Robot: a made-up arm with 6 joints.
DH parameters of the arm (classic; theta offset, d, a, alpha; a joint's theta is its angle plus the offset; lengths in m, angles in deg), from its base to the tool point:
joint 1: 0 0.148 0 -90
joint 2: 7.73 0 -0.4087 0
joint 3: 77.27 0 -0.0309 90
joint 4: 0 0.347 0 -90
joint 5: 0 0 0.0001 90
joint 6: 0 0.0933 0 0
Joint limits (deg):
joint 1: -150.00..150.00
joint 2: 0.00..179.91
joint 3: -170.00..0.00
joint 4: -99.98..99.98
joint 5: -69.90..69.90
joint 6: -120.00..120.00
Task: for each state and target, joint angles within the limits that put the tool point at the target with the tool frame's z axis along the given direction. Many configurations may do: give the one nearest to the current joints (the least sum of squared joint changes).
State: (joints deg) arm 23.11 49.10 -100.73 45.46 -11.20 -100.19
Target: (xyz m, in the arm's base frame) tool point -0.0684 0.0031 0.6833 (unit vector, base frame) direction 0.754 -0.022 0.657
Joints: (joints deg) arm -2.12 21.79 -63.22 3.64 5.39 -100.19
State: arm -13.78 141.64 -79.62 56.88 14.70 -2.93
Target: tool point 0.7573 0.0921 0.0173 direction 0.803 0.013 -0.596
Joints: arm 7.58 156.60 -114.35 84.77 -5.36 -2.93
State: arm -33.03 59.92 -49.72 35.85 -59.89 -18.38
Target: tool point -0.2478 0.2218 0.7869 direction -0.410 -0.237 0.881
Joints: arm -49.32 23.11 -98.20 62.93 -31.50 -18.38
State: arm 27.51 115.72 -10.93 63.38 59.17 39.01
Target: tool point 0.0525 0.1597 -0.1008 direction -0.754 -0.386 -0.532
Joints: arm 57.87 156.85 -28.88 53.45 32.62 39.01
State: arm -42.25 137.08 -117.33 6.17 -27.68 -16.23
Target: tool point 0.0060 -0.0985 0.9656 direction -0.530 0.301 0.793
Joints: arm -66.36 90.38 -156.93 27.06 -53.30 -16.23
